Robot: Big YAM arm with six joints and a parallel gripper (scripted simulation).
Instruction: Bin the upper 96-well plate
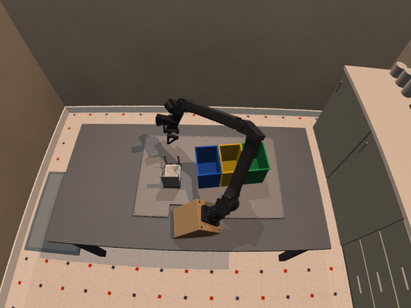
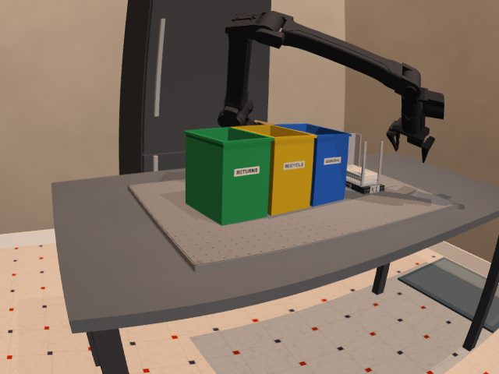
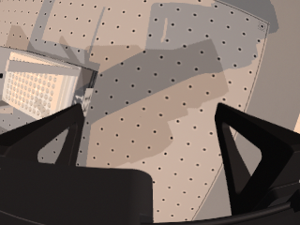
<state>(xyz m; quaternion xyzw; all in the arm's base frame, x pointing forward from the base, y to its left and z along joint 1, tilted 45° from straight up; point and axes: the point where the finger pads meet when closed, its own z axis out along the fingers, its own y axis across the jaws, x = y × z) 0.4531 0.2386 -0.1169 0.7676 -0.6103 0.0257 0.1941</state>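
Right now my hand is 19 cm past the white 96-well plate, 10 cm above it and 4 cm to the left of it. Round my hand: green returns bin 50 cm to the right, 14 cm behind, 5 cm below; then yellow recycle bin 37 cm to the right, 16 cm behind, 5 cm below; then blue bin labelled general 24 cm to the right, 17 cm behind, 5 cm below.
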